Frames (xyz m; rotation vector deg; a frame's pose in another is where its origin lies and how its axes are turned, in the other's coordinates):
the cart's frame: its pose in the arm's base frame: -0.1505 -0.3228 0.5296 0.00 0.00 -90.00
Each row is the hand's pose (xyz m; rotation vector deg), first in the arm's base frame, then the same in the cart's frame.
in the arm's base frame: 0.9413 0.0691 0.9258 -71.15 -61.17 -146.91
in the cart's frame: -0.3919 1.0918 0.3962 -5.30 -70.33 -73.49
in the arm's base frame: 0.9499 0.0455 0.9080 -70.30 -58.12 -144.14
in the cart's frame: -0.3683 1.1004 0.3784 -6.54 -68.96 -69.85
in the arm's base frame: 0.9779 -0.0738 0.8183 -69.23 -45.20 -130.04
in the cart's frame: -0.2490 1.1284 0.2887 -13.51 -64.32 -53.17
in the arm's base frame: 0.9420 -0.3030 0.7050 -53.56 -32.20 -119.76
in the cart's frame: -0.0198 1.0925 0.1754 -12.47 -50.08 -37.33
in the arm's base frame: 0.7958 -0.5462 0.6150 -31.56 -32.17 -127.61
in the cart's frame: 0.2234 0.9463 0.0854 0.35 -36.71 -41.48
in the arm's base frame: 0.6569 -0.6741 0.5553 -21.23 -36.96 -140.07
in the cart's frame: 0.3513 0.8074 0.0257 8.77 -32.45 -53.47
